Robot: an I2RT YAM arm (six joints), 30 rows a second.
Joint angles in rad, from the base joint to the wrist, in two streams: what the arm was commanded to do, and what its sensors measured. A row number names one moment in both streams.
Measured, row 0:
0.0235, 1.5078, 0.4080, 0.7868, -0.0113, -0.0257
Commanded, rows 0 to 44:
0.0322, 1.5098, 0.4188, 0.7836, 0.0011, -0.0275
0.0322, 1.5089, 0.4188, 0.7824, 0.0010, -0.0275
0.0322, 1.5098, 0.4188, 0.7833, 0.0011, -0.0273
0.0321, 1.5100, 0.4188, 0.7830, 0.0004, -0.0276
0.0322, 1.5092, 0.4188, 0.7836, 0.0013, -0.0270
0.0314, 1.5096, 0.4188, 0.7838, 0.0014, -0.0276
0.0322, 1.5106, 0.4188, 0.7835, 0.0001, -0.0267
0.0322, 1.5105, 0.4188, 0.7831, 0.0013, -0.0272
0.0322, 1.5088, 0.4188, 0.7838, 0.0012, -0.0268
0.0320, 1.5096, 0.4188, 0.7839, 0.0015, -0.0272
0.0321, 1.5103, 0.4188, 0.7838, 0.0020, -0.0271
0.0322, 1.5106, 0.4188, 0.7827, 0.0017, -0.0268
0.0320, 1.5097, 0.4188, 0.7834, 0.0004, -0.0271
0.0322, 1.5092, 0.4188, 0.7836, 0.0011, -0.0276
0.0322, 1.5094, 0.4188, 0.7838, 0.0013, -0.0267
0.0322, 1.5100, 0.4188, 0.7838, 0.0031, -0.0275
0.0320, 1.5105, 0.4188, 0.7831, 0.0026, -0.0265
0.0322, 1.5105, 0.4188, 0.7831, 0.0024, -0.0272
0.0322, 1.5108, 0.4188, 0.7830, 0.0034, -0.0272
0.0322, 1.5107, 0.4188, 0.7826, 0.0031, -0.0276
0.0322, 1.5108, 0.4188, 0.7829, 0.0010, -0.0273
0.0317, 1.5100, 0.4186, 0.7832, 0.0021, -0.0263
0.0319, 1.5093, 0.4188, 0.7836, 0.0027, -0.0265
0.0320, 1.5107, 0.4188, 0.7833, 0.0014, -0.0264
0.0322, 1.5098, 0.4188, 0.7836, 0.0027, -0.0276
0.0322, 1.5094, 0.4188, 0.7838, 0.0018, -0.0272
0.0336, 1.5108, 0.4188, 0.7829, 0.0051, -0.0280
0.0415, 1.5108, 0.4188, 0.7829, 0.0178, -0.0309
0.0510, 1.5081, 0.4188, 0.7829, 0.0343, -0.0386
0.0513, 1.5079, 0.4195, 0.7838, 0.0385, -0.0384
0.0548, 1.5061, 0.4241, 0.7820, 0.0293, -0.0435
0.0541, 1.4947, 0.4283, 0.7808, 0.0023, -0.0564
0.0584, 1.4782, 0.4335, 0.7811, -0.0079, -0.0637
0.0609, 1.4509, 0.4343, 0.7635, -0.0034, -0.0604
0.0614, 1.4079, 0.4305, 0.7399, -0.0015, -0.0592
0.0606, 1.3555, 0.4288, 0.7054, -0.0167, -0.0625
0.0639, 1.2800, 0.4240, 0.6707, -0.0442, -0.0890
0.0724, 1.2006, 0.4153, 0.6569, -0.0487, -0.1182
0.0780, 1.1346, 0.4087, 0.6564, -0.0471, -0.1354
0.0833, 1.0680, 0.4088, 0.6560, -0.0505, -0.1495
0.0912, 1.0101, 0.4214, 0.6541, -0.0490, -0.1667
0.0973, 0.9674, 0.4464, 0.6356, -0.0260, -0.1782
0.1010, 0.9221, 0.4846, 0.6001, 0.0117, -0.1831
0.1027, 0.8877, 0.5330, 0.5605, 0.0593, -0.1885
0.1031, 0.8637, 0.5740, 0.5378, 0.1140, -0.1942
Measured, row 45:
0.0917, 0.9222, 0.4812, 0.6216, 0.0093, -0.1501
